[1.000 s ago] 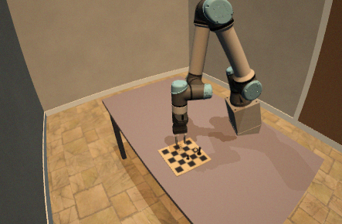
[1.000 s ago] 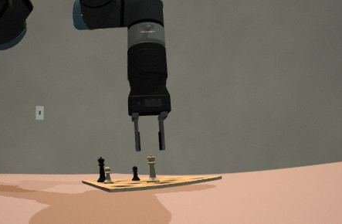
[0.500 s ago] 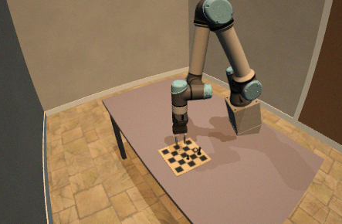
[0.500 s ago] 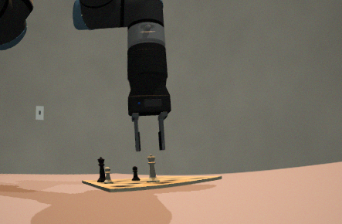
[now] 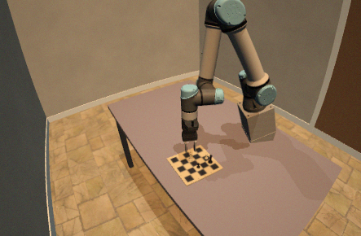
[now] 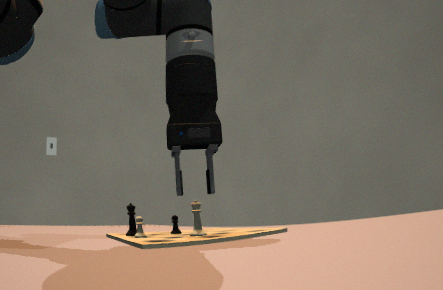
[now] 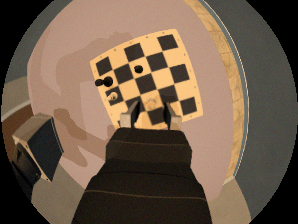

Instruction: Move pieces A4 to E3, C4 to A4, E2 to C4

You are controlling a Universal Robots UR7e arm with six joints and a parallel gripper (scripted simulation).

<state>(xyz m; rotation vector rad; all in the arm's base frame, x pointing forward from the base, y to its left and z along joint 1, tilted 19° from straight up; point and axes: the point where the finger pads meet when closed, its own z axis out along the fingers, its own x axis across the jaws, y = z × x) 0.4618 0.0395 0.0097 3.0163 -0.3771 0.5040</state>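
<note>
My hand is 5 cm above the tall white piece. Also, from my hand: chessboard (1 cm behind, 4 cm to the left, 8 cm below); then white pawn (8 cm behind, 3 cm to the left, 7 cm below); then black pawn (1 cm behind, 7 cm to the left, 7 cm below).
</note>
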